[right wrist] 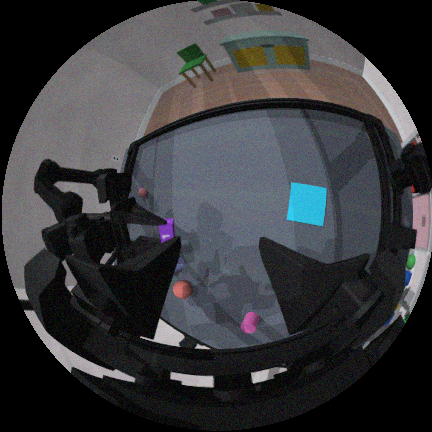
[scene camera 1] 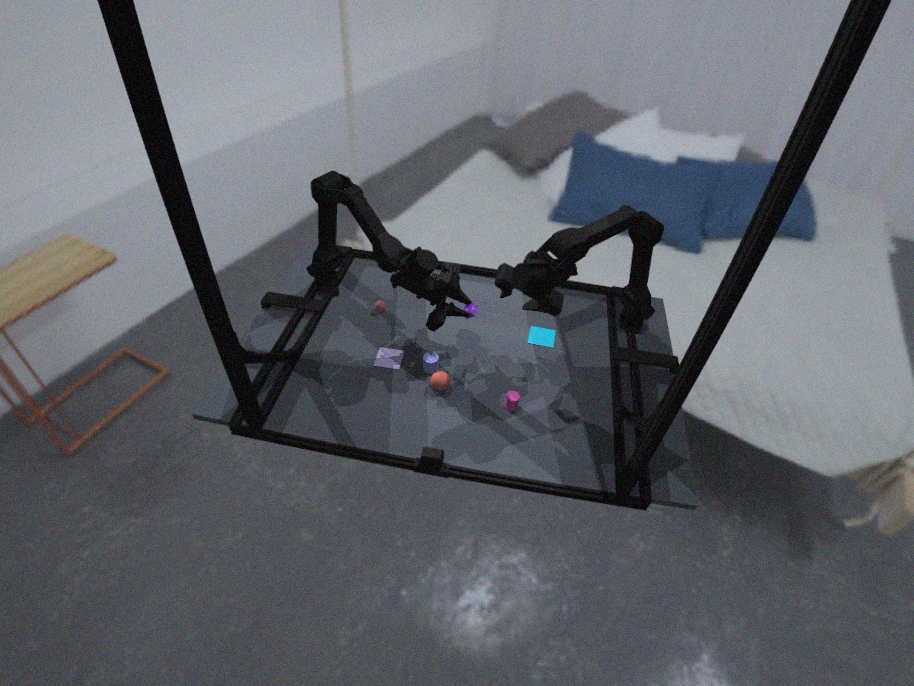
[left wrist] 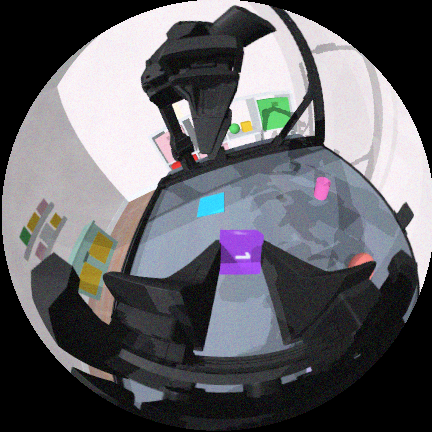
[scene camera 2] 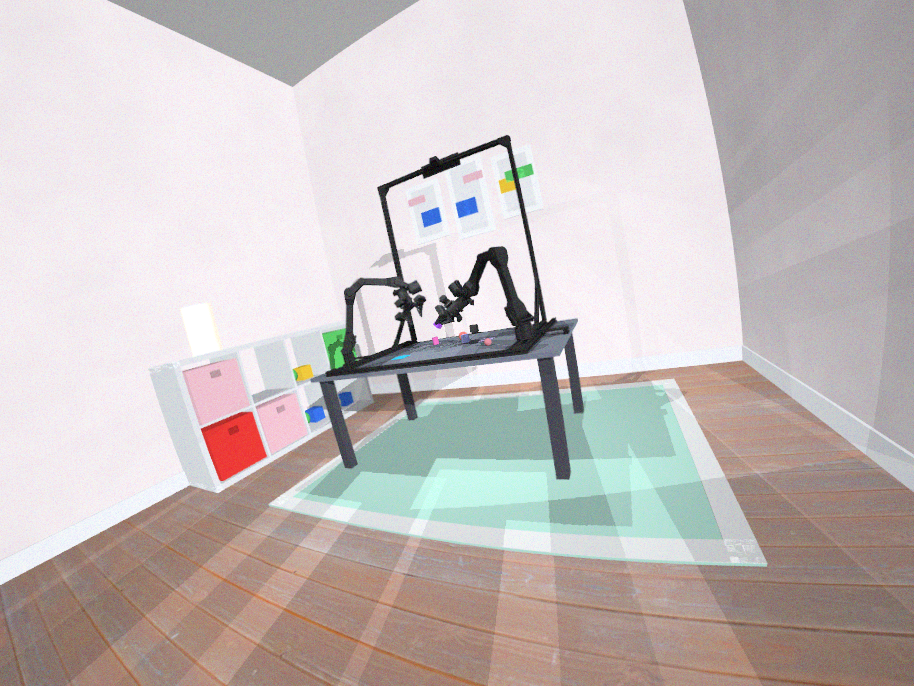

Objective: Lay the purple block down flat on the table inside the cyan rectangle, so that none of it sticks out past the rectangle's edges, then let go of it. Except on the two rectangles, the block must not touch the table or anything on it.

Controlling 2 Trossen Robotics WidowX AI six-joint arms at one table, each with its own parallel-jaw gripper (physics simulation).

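Frame: origin at the left arm's base, x ahead, y left, z up, level; millimetres.
Where they show: left gripper, fingertip midpoint: [right wrist: 166, 232] [scene camera 1: 471, 310] [left wrist: 239, 244] [scene camera 2: 437, 324]; right gripper, fingertip midpoint: [right wrist: 220, 241] [scene camera 1: 511, 302] [left wrist: 208, 157] [scene camera 2: 416, 321]; left arm's base, origin of the base link: [scene camera 1: 326, 286] [scene camera 2: 525, 338]; right arm's base, origin of the base link: [right wrist: 396, 176] [scene camera 1: 630, 324] [left wrist: 190, 167] [scene camera 2: 350, 363].
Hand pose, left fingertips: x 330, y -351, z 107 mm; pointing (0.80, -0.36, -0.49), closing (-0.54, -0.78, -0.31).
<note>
Each offset is from my left fingertips to the top centre of the thing. "spot": to the spot under its first point.
The purple block @[dz +19, dx -2, dy +3 mm] [scene camera 1: 471, 310] [scene camera 2: 438, 325] [left wrist: 241, 262] [right wrist: 166, 231] is held above the table between the fingertips of my left gripper [left wrist: 239, 244], with a white mark on one face. The cyan rectangle @[spot: dz -126, dx +215, dy -37 mm] [scene camera 1: 541, 336] [scene camera 2: 400, 357] [left wrist: 211, 205] [right wrist: 307, 204] lies flat on the table, to the right of the block in scene camera 1. My right gripper [scene camera 1: 516, 299] [right wrist: 220, 241] is open and empty above the table, between the block and the rectangle in scene camera 1 and farther back than the rectangle. The block's underside is hard to make out.
A lilac rectangle @[spot: dz -125, dx -226, dy +15 mm] [scene camera 1: 388, 358], a blue-violet cylinder @[dz -85, dx -129, dy -53 mm] [scene camera 1: 431, 362] [right wrist: 179, 265], an orange ball @[dz -77, dx -128, dy -124 mm] [scene camera 1: 440, 381] [right wrist: 182, 289] and a magenta cylinder @[dz -85, dx +21, dy -240 mm] [scene camera 1: 511, 400] [left wrist: 322, 188] [right wrist: 250, 322] are nearer scene camera 1. A small red ball @[dz -93, dx -196, dy +213 mm] [scene camera 1: 380, 305] [right wrist: 142, 192] is by the left arm. A black frame surrounds the table.
</note>
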